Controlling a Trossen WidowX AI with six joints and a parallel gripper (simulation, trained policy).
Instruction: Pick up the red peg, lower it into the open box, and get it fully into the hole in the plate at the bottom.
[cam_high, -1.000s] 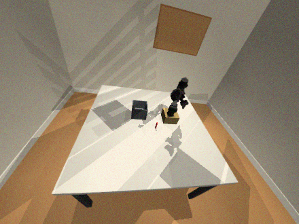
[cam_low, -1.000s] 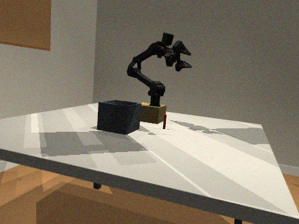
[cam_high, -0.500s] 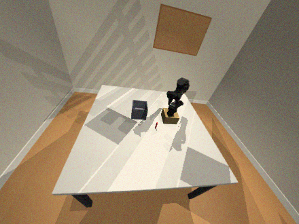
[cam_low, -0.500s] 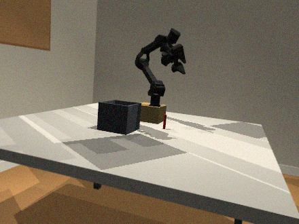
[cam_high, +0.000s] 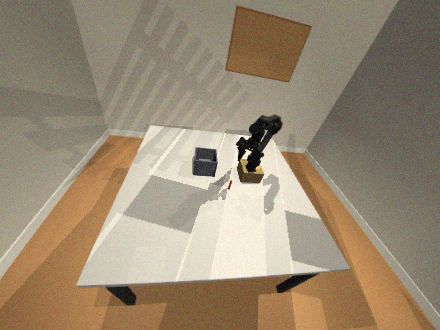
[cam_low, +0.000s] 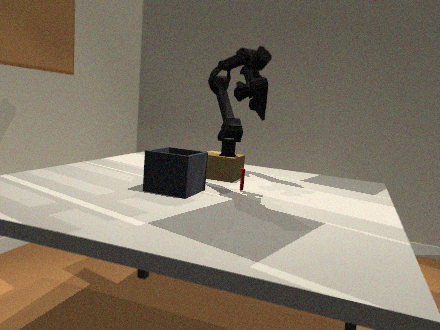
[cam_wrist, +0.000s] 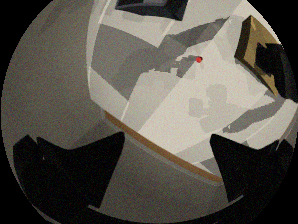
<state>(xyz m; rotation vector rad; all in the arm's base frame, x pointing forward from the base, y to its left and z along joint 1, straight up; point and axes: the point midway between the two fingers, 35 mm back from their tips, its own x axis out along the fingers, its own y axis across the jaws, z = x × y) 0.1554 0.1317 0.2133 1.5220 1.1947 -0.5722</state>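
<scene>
The red peg is 1 cm ahead of my gripper tip, 5 cm to the right of it and 24 cm below it.
</scene>
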